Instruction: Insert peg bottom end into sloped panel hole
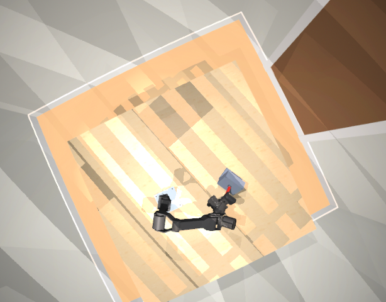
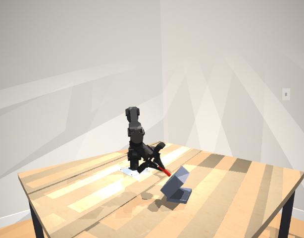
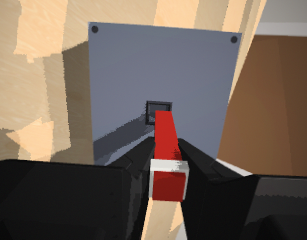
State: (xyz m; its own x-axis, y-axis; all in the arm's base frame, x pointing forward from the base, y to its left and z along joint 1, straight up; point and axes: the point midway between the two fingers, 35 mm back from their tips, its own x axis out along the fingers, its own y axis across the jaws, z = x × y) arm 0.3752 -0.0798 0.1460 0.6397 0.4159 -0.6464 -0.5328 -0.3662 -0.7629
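The red peg lies 10 mm behind my gripper tip, 10 mm to the right of it and 10 mm above it. Round my gripper tip: grey-blue sloped panel: 50 mm ahead, 30 mm to the left, 50 mm below.
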